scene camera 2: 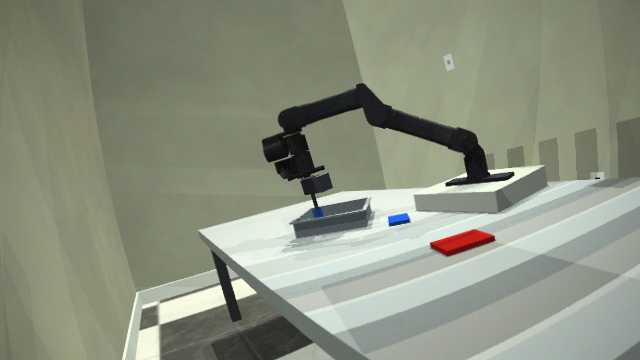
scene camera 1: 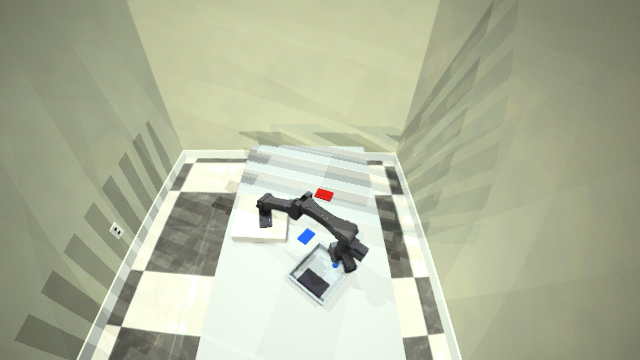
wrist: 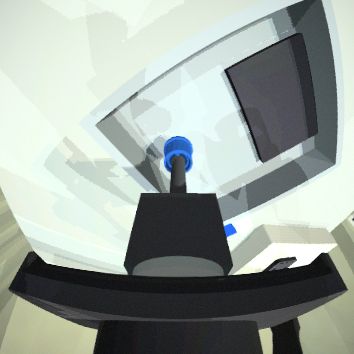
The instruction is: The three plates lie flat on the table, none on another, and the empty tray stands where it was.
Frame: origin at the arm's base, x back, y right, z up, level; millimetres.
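Seen in the pictures: end effector, tool point: (scene camera 2: 319,217) (scene camera 1: 335,265) (wrist: 177,148); arm's base, origin of the base link: (scene camera 2: 479,180) (scene camera 1: 265,212).
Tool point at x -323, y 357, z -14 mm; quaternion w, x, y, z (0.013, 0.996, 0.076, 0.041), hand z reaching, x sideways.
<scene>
Offsets run from my tool point to a thing's middle. Level surfaces: height alone.
The grey tray @(dy +17, dx +72, dz -18 mm) (scene camera 1: 305,290) (scene camera 2: 332,228) (wrist: 324,75) stands on the table with a black plate @(dy +61, dx +120, dz -34 mm) (scene camera 1: 313,283) (wrist: 275,100) lying in it, off to one side. The black plate is hidden in scene camera 2. A blue plate @(dy -206, dx +112, dz -38 mm) (scene camera 1: 306,236) (scene camera 2: 399,219) (wrist: 230,230) lies flat on the table between the tray and the arm's base. A red plate @(dy -487, dx -38, dz -38 mm) (scene camera 1: 324,194) (scene camera 2: 462,242) lies flat on the table, farther from the tray. My gripper (scene camera 1: 335,265) (scene camera 2: 318,213) (wrist: 178,150), a blue suction cup, is open and bare, low within the tray's outline near one corner, apart from the black plate.
The arm's base stands on a white block (scene camera 1: 245,225) (scene camera 2: 455,202) (wrist: 300,245), with the blue plate close to it. The tray's raised walls surround the cup. The table @(dz -43 mm) (scene camera 1: 260,310) (scene camera 2: 280,270) has an edge to the right of the tray in scene camera 1.
</scene>
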